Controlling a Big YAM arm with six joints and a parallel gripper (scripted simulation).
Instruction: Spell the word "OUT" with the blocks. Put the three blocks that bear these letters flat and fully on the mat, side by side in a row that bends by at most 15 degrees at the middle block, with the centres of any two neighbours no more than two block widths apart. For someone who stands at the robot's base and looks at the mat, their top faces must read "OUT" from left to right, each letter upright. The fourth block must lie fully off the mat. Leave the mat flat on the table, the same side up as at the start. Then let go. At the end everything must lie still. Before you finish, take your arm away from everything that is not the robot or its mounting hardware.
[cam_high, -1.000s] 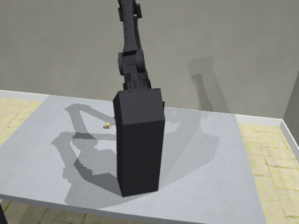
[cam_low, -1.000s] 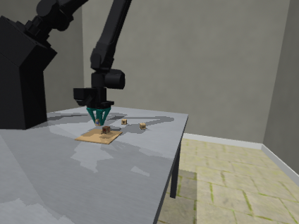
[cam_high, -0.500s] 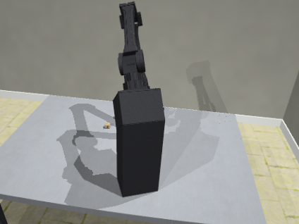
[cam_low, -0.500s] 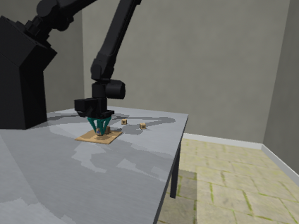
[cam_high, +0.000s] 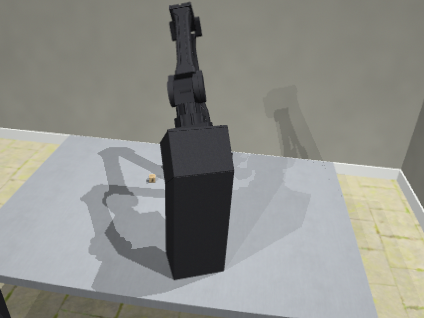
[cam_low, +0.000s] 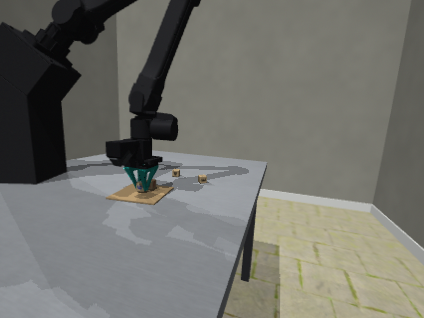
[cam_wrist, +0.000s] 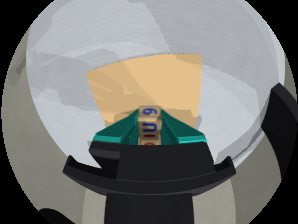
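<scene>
Right now the tan mat is 2 cm below my hand.
</scene>
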